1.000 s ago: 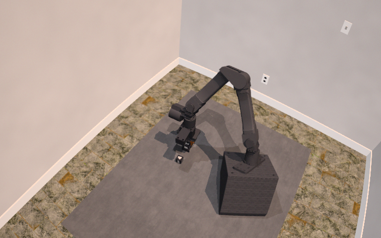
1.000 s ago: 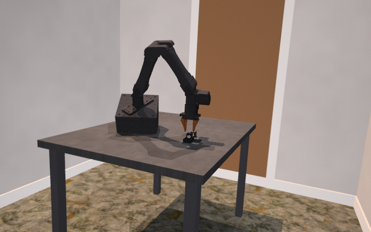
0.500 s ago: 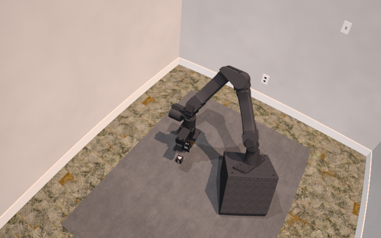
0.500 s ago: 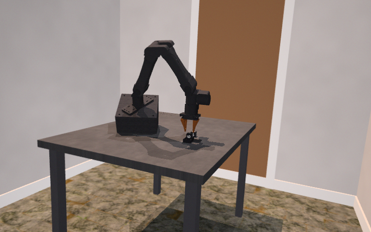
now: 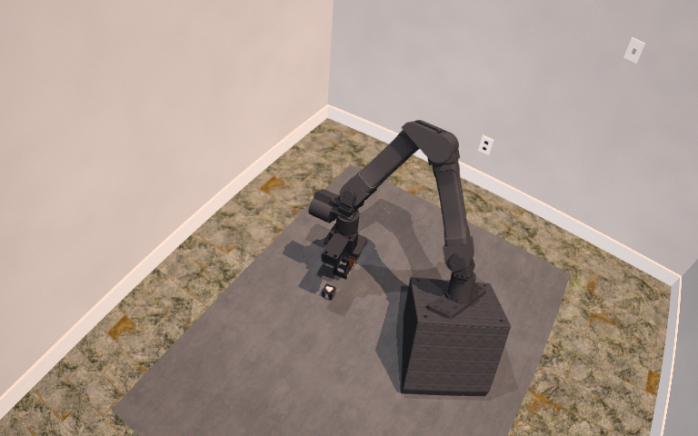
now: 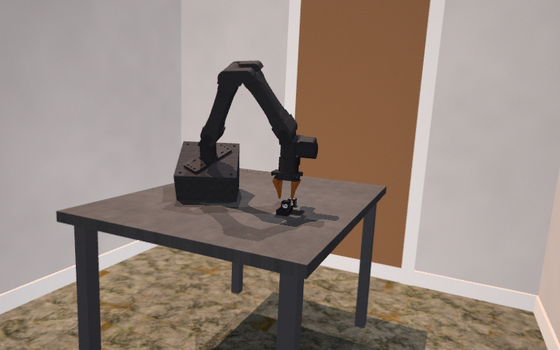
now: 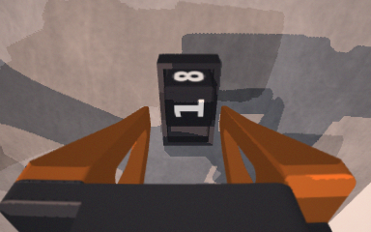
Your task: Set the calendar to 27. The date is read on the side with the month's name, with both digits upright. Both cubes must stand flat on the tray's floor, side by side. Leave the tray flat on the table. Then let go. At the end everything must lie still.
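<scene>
My gripper is now 3 cm above the black digit cube. The rest, counted from my hand: black tray (1 cm ahead, 2 cm to the right, 5 cm below); black cube (2 cm behind, 9 cm to the left, 4 cm below).
</scene>
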